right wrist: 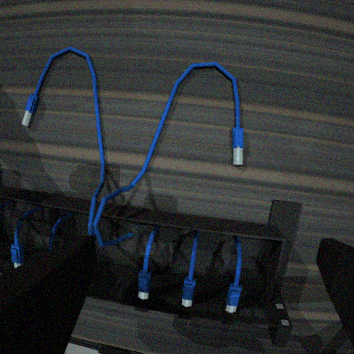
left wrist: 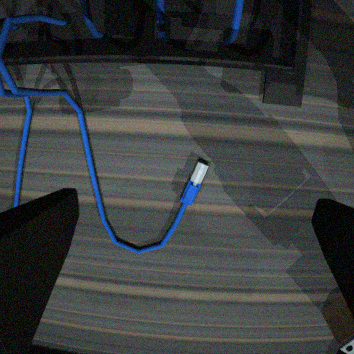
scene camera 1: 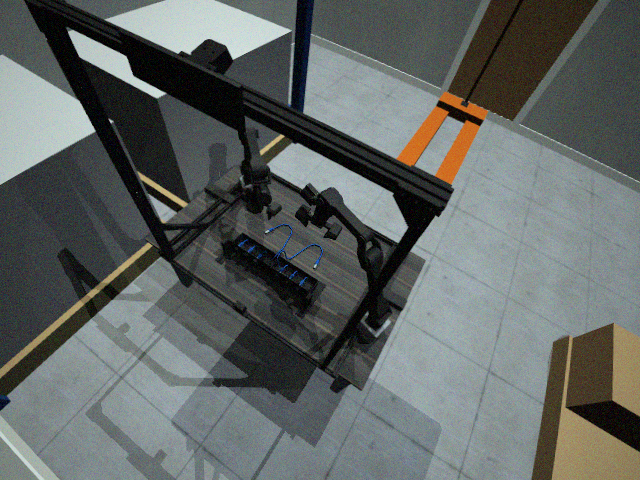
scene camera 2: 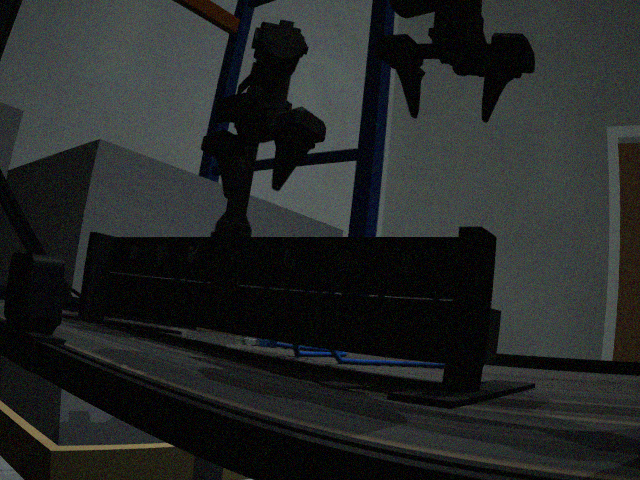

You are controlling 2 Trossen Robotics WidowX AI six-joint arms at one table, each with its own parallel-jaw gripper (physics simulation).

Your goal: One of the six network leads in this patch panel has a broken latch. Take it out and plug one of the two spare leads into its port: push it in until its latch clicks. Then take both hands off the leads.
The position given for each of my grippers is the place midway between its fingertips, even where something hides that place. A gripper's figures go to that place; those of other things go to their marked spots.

My left gripper (scene camera 2: pixel 250 194) is 72 cm from the lens. My right gripper (scene camera 2: pixel 448 119): 62 cm from the lens. A dark panel wall (scene camera 2: pixel 415 329): 38 cm from the lens.
